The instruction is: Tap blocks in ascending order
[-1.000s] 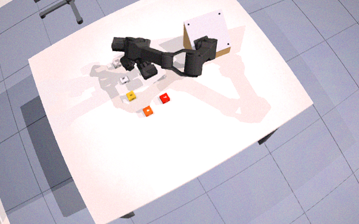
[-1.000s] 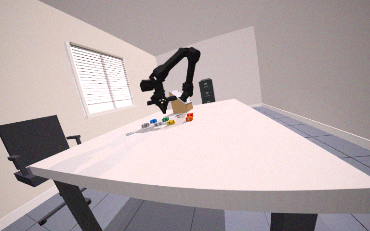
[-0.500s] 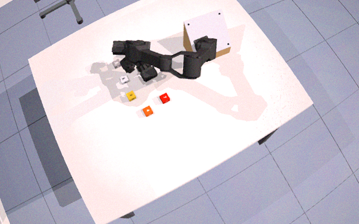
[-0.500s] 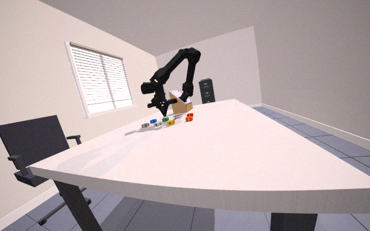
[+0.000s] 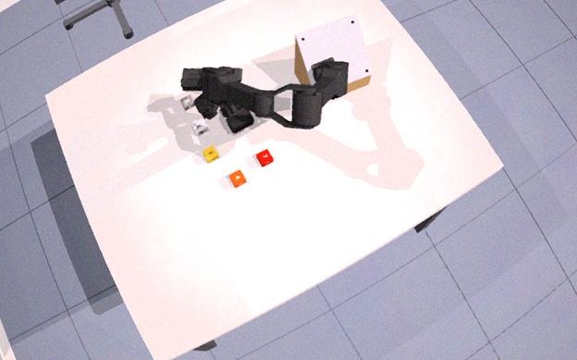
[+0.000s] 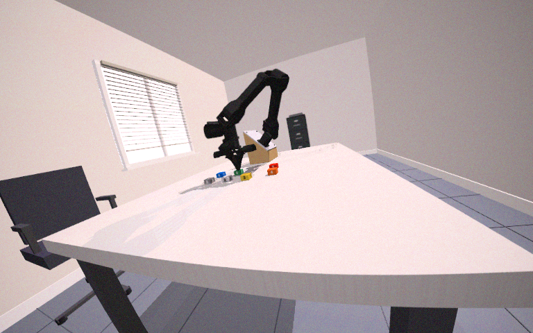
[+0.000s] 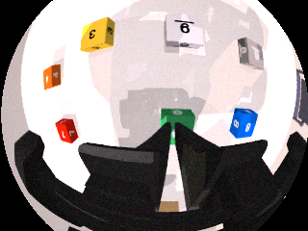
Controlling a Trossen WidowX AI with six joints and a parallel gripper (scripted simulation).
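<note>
Right now my gripper tip is 10 mm to the left of the green block and 10 mm above it. Round my gripper tip: white block 90 mm ahead, 10 mm below; blue block 100 mm to the right, 10 mm below; yellow block 90 mm ahead, 80 mm to the left, 10 mm below.
</note>
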